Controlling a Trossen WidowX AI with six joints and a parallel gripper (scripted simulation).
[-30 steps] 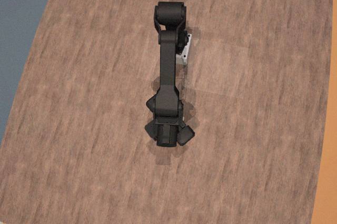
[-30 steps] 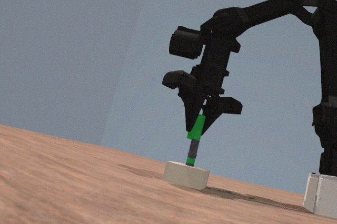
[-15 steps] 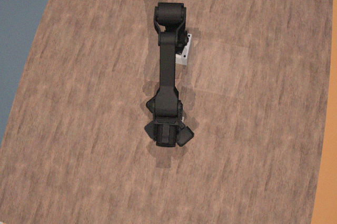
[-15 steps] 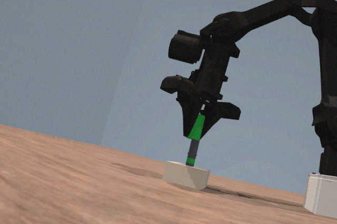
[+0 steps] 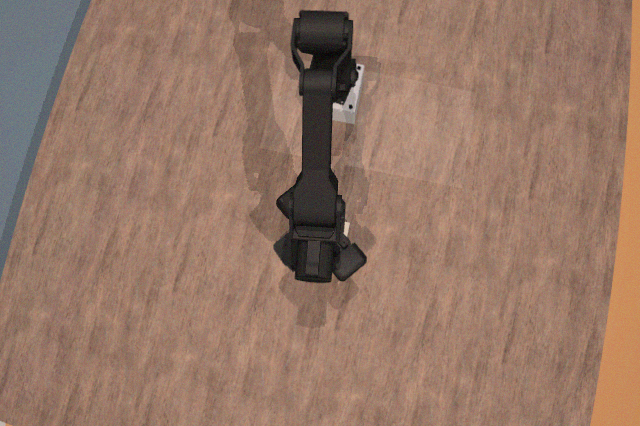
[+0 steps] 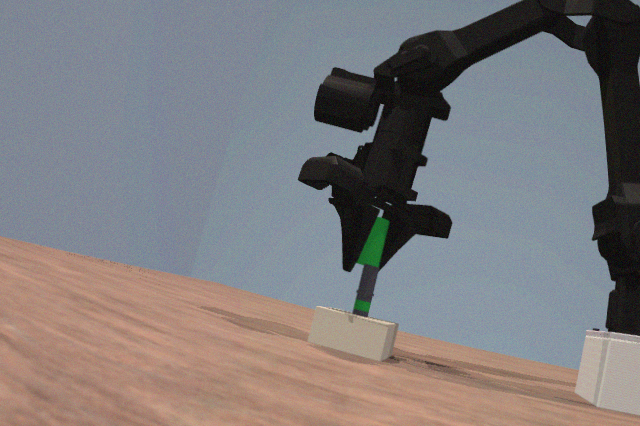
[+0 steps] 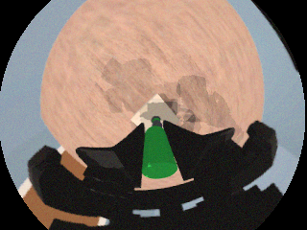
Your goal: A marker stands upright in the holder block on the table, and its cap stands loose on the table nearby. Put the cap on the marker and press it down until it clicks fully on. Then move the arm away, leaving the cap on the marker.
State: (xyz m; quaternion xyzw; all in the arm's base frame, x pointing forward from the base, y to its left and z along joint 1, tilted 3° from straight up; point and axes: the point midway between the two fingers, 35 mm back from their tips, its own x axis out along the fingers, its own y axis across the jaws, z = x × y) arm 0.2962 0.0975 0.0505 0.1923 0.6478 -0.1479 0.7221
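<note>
Now: the green cap 1 cm behind my gripper tip and 4 cm above it. From my gripper tip the other things lie so: cream holder block 1 cm behind, 6 cm below.
</note>
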